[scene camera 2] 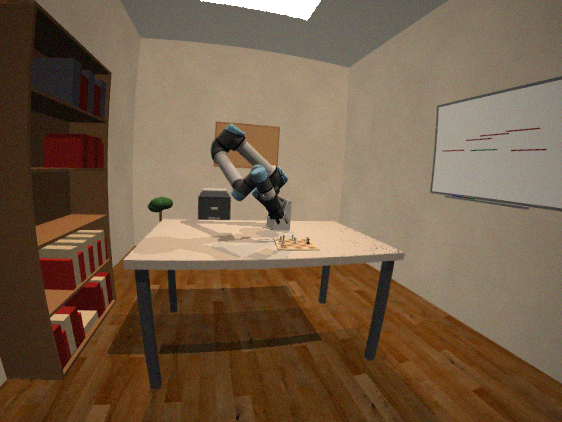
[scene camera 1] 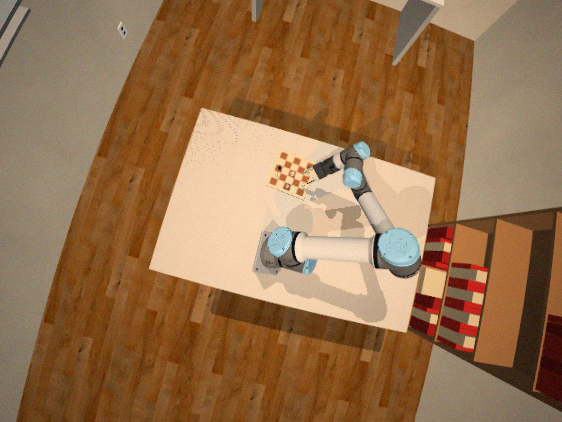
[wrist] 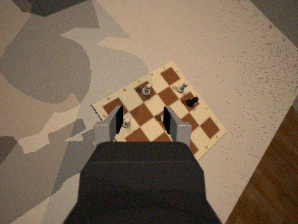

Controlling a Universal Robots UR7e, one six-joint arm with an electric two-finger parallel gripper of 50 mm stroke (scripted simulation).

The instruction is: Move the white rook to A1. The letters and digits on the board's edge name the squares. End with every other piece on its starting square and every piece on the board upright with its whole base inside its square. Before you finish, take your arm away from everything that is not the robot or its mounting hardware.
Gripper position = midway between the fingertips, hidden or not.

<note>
I see my gripper (wrist: pixel 143 114) and a small chessboard (scene camera 1: pixel 289 162).
The small chessboard is seen too in the wrist view (wrist: pixel 145 112).
</note>
